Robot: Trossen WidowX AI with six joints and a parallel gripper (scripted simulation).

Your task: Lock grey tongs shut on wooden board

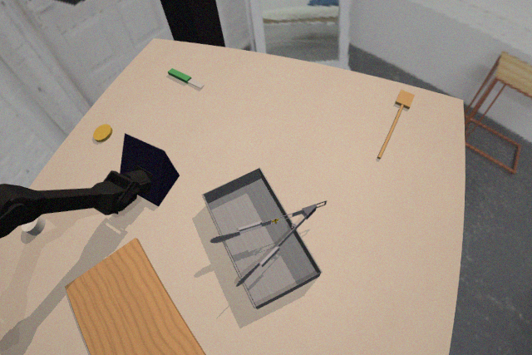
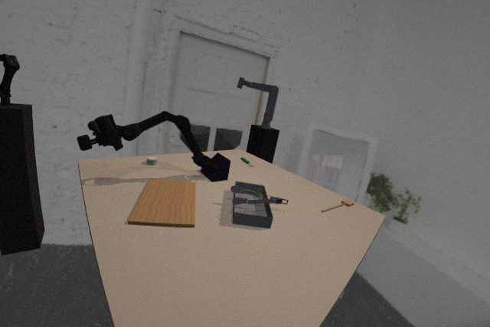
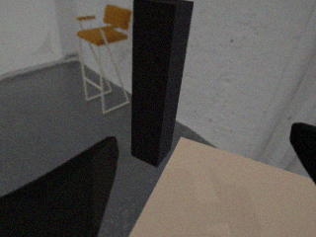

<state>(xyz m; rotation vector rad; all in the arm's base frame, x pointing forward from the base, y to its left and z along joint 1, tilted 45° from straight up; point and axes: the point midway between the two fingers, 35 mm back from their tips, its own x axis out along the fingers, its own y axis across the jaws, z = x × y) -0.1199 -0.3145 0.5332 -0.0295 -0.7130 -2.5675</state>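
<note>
My gripper tip is now 530 mm short of the yellow slider, 670 mm to the right of it and 140 mm above it. The rest, counted from my gripper tip: yellow disc 160 mm behind, 700 mm to the left, 200 mm below; white cylinder 130 mm behind, 330 mm to the left, 190 mm below; wooden board 320 mm ahead, 290 mm to the left, 200 mm below.
</note>
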